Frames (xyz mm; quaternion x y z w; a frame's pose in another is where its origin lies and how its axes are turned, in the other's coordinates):
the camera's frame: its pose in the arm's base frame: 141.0 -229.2 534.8 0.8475 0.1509 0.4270 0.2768
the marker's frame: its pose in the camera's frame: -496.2 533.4 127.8 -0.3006 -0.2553 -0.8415 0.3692
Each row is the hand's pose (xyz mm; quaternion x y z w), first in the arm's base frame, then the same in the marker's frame.
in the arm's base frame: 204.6 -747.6 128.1 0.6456 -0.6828 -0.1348 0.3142
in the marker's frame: 364.1 290.5 -24.9 0.6658 -0.5640 0.4881 0.0179
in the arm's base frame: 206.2 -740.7 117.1 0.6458 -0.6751 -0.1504 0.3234
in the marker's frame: 374.2 296.5 -30.7 0.6710 -0.5667 0.4771 0.0332
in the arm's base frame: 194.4 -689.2 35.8 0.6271 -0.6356 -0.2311 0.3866
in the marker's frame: 443.2 326.8 -91.8 0.6797 -0.5945 0.4127 0.1193
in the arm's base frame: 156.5 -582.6 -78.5 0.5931 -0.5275 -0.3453 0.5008
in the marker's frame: 530.8 383.2 -214.2 0.6683 -0.6106 0.3124 0.2880
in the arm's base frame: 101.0 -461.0 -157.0 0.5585 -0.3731 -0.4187 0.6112
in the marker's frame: 578.0 442.0 -349.7 0.6227 -0.5810 0.2318 0.4701
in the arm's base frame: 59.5 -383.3 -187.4 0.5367 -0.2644 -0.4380 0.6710
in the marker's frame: 587.6 476.7 -435.6 0.5778 -0.5425 0.1965 0.5773
